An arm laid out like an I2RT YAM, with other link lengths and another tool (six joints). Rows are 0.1 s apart.
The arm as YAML. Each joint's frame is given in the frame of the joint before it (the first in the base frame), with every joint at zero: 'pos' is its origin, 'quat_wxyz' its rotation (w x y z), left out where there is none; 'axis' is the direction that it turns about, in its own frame. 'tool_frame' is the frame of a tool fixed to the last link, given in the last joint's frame.
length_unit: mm
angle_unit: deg
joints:
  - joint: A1
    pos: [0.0, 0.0, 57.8]
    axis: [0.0, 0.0, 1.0]
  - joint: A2
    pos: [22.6, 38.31, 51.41]
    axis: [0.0, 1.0, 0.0]
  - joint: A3
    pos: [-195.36, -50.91, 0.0]
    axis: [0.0, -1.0, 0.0]
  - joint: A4
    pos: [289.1, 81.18, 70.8]
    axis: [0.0, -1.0, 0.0]
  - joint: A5
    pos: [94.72, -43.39, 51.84]
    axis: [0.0, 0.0, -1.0]
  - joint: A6
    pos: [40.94, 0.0, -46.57]
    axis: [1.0, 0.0, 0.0]
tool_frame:
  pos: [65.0, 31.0, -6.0]
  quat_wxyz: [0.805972, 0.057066, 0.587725, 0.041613]
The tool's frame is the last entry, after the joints.
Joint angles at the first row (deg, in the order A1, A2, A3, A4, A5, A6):
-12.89, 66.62, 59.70, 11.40, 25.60, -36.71
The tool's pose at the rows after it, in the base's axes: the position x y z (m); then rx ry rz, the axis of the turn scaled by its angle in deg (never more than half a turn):
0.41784 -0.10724 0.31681 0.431 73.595 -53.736
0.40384 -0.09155 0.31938 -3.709 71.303 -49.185
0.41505 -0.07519 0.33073 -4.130 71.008 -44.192
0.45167 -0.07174 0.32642 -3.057 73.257 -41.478
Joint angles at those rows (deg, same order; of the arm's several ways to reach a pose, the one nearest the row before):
-13.91, 63.78, 56.85, 11.49, 26.37, -38.95
-13.75, 57.48, 52.02, 11.57, 20.48, -39.24
-11.87, 60.23, 56.30, 9.35, 18.49, -36.54
-10.54, 71.14, 65.10, 8.68, 18.86, -33.90

